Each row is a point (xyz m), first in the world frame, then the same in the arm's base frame.
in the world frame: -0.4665 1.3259 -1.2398
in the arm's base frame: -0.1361 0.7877 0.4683
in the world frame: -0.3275 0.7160 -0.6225
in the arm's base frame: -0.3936 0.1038 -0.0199
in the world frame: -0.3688 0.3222 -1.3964
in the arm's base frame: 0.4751 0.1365 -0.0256
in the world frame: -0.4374 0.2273 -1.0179
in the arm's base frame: 0.1877 0.0016 -0.2626
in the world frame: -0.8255 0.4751 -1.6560
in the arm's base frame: 0.6389 0.6391 -0.1668
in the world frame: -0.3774 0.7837 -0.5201
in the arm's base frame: -0.5150 0.1483 -0.0489
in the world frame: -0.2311 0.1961 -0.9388
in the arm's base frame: 0.1294 -0.1891 -0.1625
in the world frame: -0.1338 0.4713 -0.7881
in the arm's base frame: -0.1351 -0.1330 0.0240
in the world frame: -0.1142 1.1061 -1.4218
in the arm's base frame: 0.1225 0.4603 0.6458
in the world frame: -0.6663 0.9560 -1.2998
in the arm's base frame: 0.0950 0.7145 0.1196
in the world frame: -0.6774 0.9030 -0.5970
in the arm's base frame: -0.4988 0.4598 -0.1621
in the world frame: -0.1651 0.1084 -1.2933
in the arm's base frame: 0.4821 -0.1754 -0.0479
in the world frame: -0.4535 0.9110 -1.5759
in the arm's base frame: 0.3561 0.6262 0.3378
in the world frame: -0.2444 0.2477 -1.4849
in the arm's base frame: 0.5863 0.0308 0.0473
